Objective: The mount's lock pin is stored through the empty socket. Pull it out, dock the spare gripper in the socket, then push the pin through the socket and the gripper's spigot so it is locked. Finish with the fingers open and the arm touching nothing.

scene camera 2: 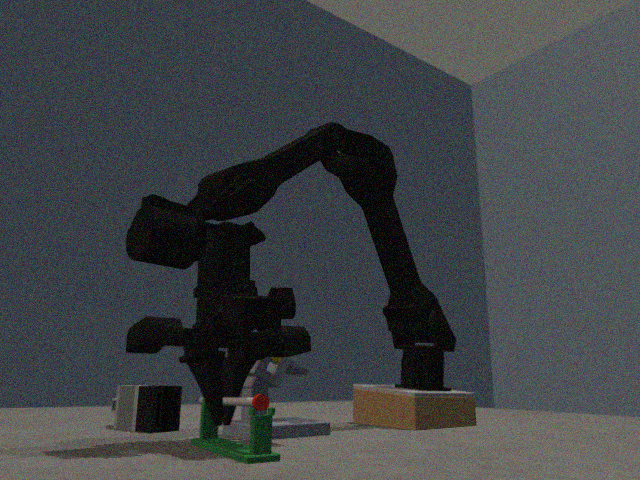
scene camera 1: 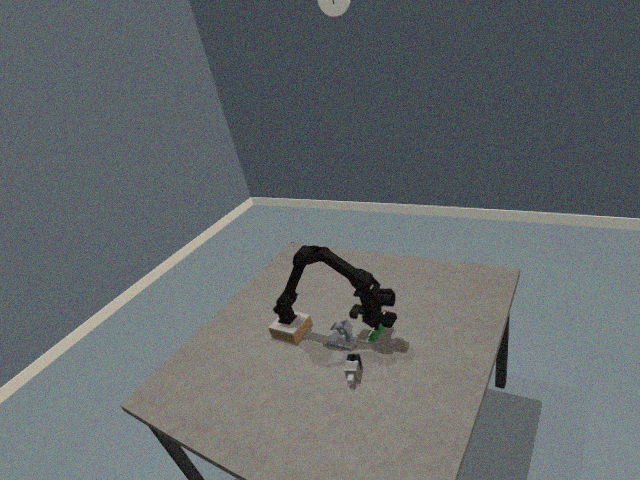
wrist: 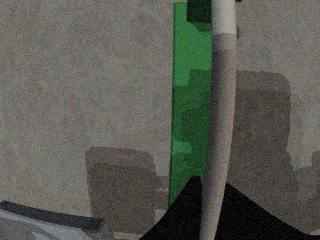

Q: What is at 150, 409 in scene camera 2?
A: A spare gripper.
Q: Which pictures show the gripper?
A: Scene camera 2, scene camera 1 and the wrist view: all of them.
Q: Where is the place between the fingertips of the gripper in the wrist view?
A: At 203, 184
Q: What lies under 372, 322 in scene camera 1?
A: The gripper.
